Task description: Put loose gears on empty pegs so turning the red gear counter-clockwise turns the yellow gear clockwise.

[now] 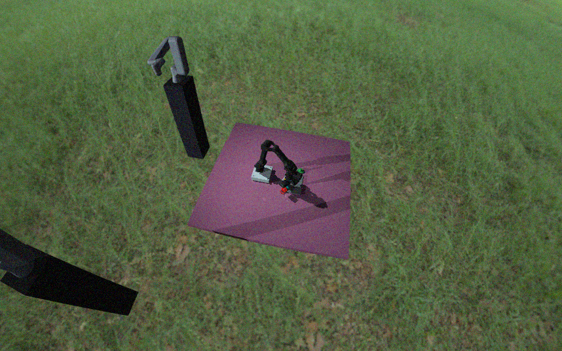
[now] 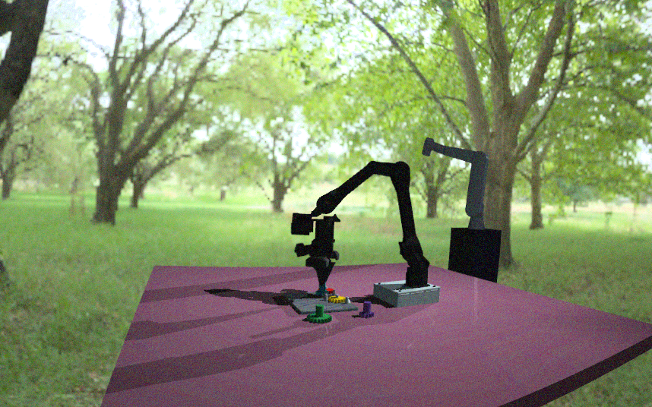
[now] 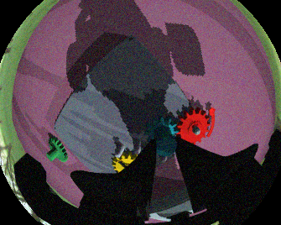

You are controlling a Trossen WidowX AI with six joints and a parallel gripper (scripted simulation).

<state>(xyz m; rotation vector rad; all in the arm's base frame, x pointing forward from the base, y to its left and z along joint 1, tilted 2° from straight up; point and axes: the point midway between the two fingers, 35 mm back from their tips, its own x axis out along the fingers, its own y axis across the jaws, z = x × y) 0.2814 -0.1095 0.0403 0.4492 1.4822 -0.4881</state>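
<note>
My gripper tip is now 10 mm above the teal gear. Round my gripper tip: yellow gear 70 mm to the left, 30 mm below, 20 mm behind; red gear 40 mm to the right, 30 mm below, 30 mm behind; purple gear 220 mm to the left, 50 mm behind, 30 mm below.
</note>
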